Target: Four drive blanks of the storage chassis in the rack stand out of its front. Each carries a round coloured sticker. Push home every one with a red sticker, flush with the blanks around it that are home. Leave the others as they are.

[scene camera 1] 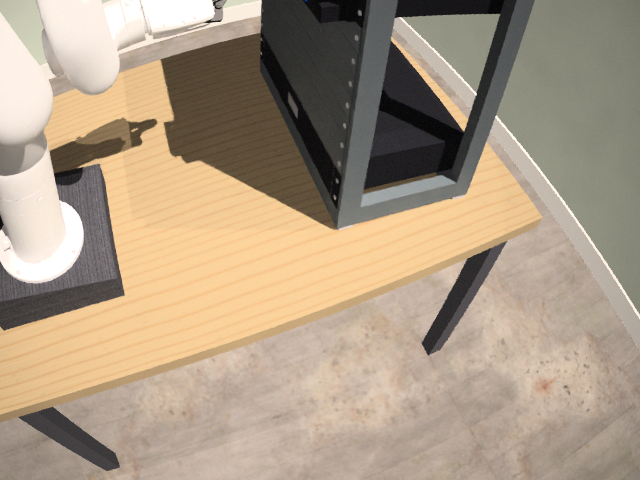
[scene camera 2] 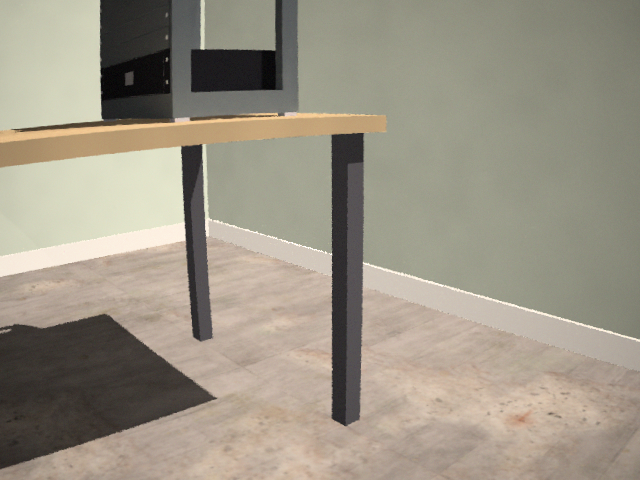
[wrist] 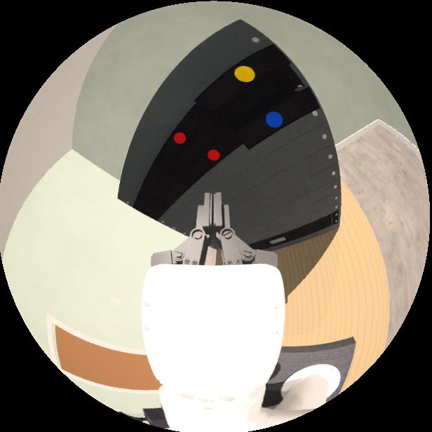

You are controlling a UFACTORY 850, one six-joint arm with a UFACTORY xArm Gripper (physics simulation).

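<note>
The black storage chassis [wrist: 167,175] sits in the rack [scene camera 1: 368,103] [scene camera 2: 181,62]. In the wrist view, a blank with a red sticker [wrist: 180,138] and, lower and to its right, another with a red sticker [wrist: 213,155] look level with the blanks around them. The blank with a yellow sticker [wrist: 244,74], at the upper right, and the one with a blue sticker [wrist: 274,119], below it, stand out, with stepped edges at their left ends. My gripper [wrist: 213,201] is shut and empty, apart from the rack front, its tips below the red stickers in the wrist view.
Plain grey panels [wrist: 280,185] fill the rack below the chassis, above a black unit with a small light label [scene camera 1: 293,104] [scene camera 2: 129,78] [wrist: 277,240]. The rack stands on the wooden table [scene camera 1: 232,268] [scene camera 2: 289,125]. The arm's dark base block [scene camera 1: 95,227] is at the left.
</note>
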